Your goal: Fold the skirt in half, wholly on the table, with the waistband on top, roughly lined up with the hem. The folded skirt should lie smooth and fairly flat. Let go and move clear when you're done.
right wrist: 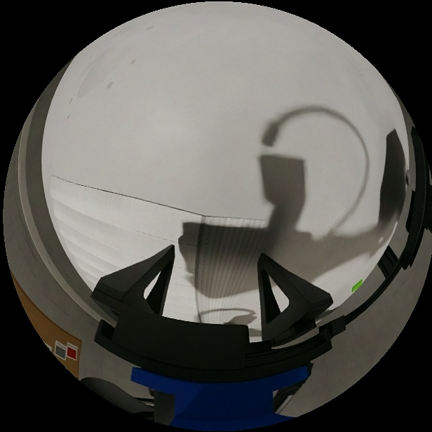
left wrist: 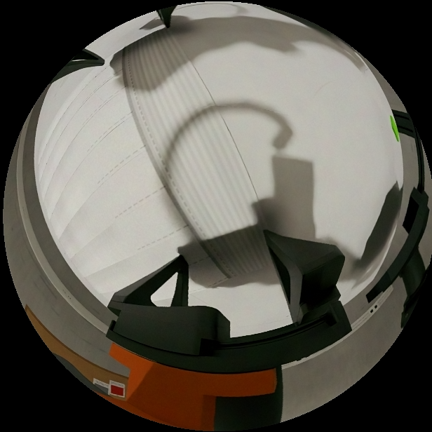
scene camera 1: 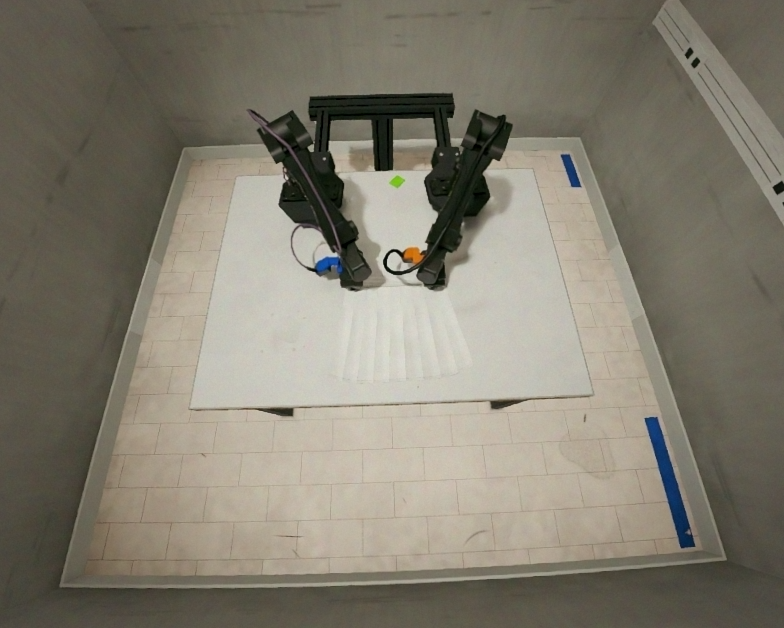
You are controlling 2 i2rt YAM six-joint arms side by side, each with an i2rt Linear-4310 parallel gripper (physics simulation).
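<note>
A white pleated skirt (scene camera 1: 402,336) (left wrist: 115,175) (right wrist: 115,212) lies flat and spread on the white table, its wide hem toward the front edge and its ribbed waistband (left wrist: 200,150) (right wrist: 225,250) toward the arms. My left gripper (scene camera 1: 433,285) (left wrist: 222,249) is open at the waistband's right end in scene camera 1, with a finger on either side of the band. My right gripper (scene camera 1: 352,286) (right wrist: 217,255) is open at the band's left end, its fingers also apart around it. No cloth shows gripped. In scene camera 1 the arms hide the fingertips and the waistband's corners.
The white table (scene camera 1: 261,327) extends on both sides of the skirt; its front edge lies a little beyond the hem. A small green square (scene camera 1: 397,181) (left wrist: 395,128) (right wrist: 357,285) lies between the arm bases. A black frame (scene camera 1: 381,105) stands behind.
</note>
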